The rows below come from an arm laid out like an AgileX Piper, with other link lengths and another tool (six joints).
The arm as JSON. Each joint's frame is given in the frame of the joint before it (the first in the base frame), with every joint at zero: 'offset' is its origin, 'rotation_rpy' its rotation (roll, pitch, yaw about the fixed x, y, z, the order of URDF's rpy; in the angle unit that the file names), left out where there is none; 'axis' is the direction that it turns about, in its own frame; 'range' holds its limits. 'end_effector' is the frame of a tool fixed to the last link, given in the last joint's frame.
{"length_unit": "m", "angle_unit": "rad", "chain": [
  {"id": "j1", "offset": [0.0, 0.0, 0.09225], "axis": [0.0, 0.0, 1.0], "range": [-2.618, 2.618]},
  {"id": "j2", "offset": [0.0, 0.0, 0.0], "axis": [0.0, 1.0, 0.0], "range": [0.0, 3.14]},
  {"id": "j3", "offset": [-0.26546, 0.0, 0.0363], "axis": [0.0, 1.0, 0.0], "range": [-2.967, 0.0]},
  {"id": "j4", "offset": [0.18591, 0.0, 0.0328], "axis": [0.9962, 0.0, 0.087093], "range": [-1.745, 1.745]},
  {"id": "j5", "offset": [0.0, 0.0, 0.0], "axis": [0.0, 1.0, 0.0], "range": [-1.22, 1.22]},
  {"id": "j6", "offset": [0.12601, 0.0, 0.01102], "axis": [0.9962, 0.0, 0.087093], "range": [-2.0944, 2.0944]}
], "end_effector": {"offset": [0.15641, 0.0, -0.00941], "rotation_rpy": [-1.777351, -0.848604, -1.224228]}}
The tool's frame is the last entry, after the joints.
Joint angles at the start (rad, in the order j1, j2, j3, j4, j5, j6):
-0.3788, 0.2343, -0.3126, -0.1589, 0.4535, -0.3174
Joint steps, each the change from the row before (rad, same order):
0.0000, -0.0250, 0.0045, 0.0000, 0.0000, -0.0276
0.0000, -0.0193, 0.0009, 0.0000, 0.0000, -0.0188
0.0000, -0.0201, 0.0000, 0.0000, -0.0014, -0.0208
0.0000, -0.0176, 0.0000, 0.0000, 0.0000, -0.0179
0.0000, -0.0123, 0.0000, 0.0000, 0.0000, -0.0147
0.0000, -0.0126, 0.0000, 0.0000, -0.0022, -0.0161
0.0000, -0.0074, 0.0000, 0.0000, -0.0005, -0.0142
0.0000, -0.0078, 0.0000, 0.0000, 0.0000, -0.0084
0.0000, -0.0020, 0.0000, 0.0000, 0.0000, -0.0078
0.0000, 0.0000, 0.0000, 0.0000, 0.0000, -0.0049
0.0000, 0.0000, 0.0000, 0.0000, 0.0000, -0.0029
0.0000, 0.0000, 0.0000, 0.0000, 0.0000, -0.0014
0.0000, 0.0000, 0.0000, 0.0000, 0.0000, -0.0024
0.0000, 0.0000, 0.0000, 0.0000, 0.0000, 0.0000
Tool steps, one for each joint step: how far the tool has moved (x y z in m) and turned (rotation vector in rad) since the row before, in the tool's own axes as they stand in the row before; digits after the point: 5 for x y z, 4 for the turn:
0.00202, 0.00004, -0.00285, -0.0031, 0.0199, -0.0264
0.00254, -0.00019, -0.00270, -0.0014, 0.0180, -0.0179
0.00340, -0.00033, -0.00310, -0.0016, 0.0210, -0.0198
0.00266, -0.00012, -0.00264, -0.0020, 0.0173, -0.0168
0.00190, -0.00001, -0.00186, -0.0022, 0.0121, -0.0138
0.00255, -0.00013, -0.00205, -0.0022, 0.0146, -0.0153
0.00136, 0.00009, -0.00117, -0.0030, 0.0078, -0.0134
0.00120, 0.00004, -0.00118, -0.0014, 0.0077, -0.0078
0.00039, 0.00011, -0.00033, -0.0020, 0.0020, -0.0074
0.00007, 0.00009, -0.00002, -0.0014, 0.0000, -0.0047
0.00004, 0.00005, -0.00001, -0.0008, 0.0000, -0.0028
0.00002, 0.00002, -0.00001, -0.0004, 0.0000, -0.0013
0.00003, 0.00004, -0.00001, -0.0007, 0.0000, -0.0023
0.00000, 0.00000, 0.00000, 0.0000, 0.0000, 0.0000

